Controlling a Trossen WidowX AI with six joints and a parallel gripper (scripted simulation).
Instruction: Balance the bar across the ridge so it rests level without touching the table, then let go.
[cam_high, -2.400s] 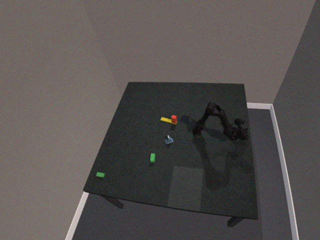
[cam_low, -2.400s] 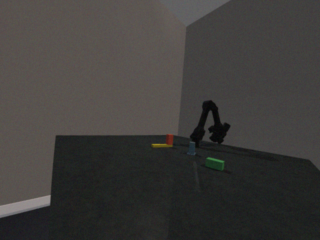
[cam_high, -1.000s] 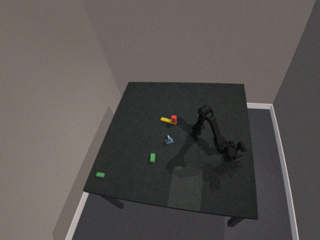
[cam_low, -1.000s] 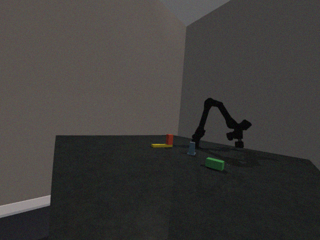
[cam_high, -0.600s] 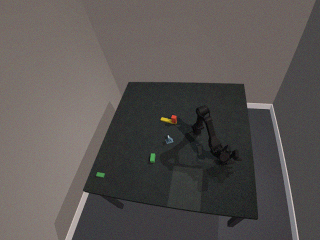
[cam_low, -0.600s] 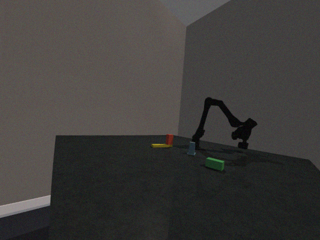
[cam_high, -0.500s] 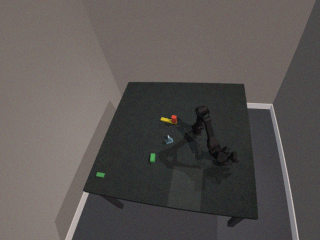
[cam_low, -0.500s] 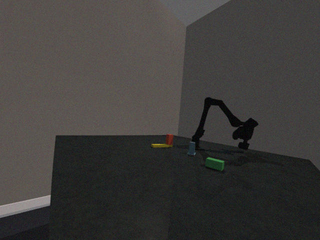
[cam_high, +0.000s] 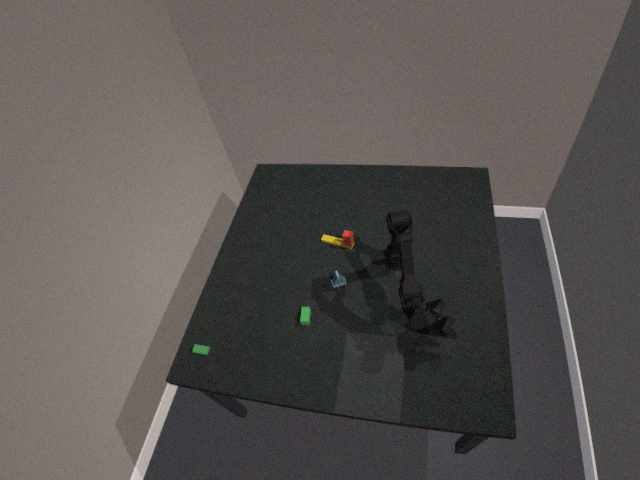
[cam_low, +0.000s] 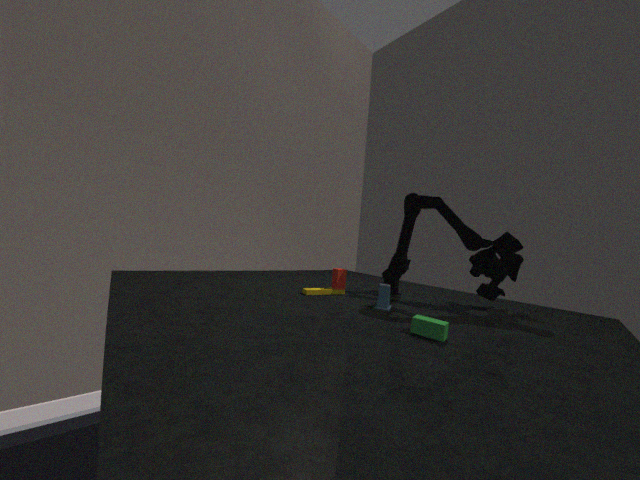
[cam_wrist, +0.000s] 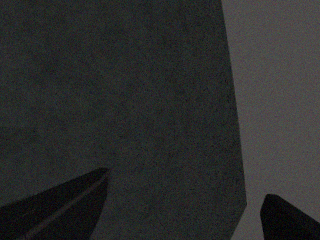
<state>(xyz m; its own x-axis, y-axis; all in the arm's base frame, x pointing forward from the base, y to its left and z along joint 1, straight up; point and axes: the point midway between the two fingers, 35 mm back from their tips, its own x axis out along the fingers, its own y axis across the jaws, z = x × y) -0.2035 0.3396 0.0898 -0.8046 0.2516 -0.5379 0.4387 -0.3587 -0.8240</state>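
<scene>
The green block is 570 mm ahead of my gripper tip, 50 mm to the right of it and 50 mm below it.
</scene>
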